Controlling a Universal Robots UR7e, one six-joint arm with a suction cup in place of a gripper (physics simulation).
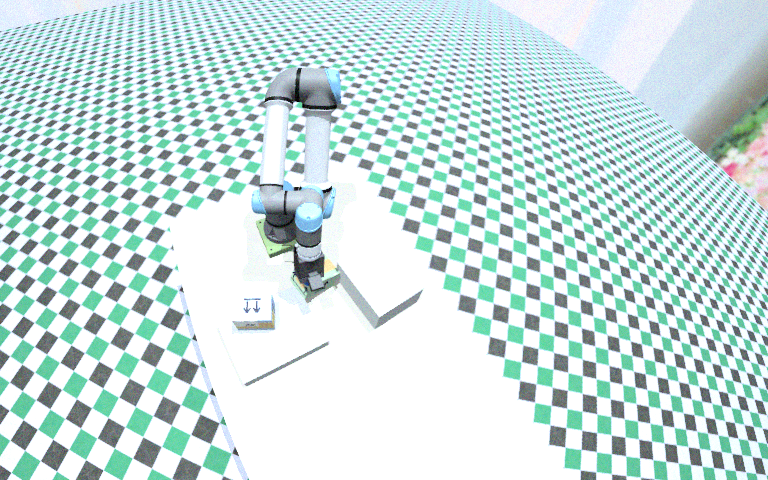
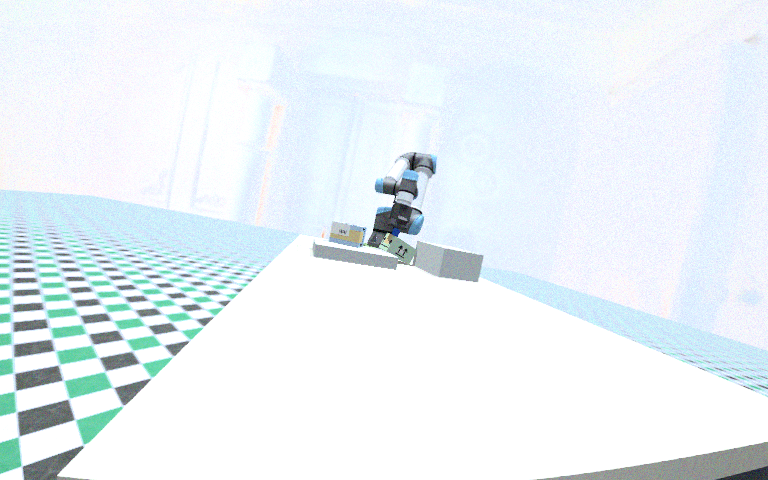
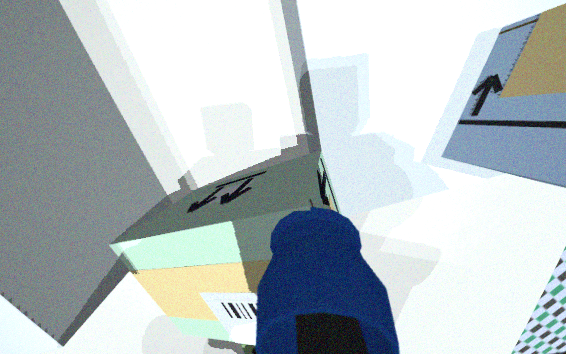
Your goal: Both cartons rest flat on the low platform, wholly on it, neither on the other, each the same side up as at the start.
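Places are measured from the arm's base along level axes (x ahead, y left, z up), in millimetres.
Where they show: end effector, tool point: [image 2: 394, 236] [image 3: 308, 231]; arm's base, origin of the base link: [image 1: 282, 228].
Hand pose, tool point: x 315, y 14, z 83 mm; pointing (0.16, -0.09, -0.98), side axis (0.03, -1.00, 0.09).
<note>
Each offset is from my tool point to the top centre of the thing. Level surfaces: height alone.
A pale green carton @[47 mm back, 36 mm left, 12 mm up] [image 1: 329, 269] [image 2: 403, 251] [image 3: 199, 274] with tan tape and a barcode label sits on the white table, between the low platform @[97 mm ahead, 178 mm right, 69 mm down] [image 1: 280, 350] [image 2: 353, 253] and a taller block. My blue suction cup [image 1: 315, 282] [image 2: 394, 232] [image 3: 315, 228] presses on the carton's top face near one edge, with the arm folded down over it. A second carton @[30 mm ahead, 209 mm right, 19 mm up] [image 1: 253, 306] [image 2: 346, 233] [image 3: 489, 126], white-blue with black arrows and tan tape, rests flat on the low platform's far left part.
The taller white block @[55 mm ahead, 243 mm left, 3 mm up] [image 1: 384, 258] [image 2: 449, 260] [image 3: 85, 152] stands close on the green carton's other side. The arm's green base plate [image 1: 271, 247] lies just behind the carton. The white table @[117 mm down] [image 1: 374, 403] sits on checkered floor [image 1: 529, 154].
</note>
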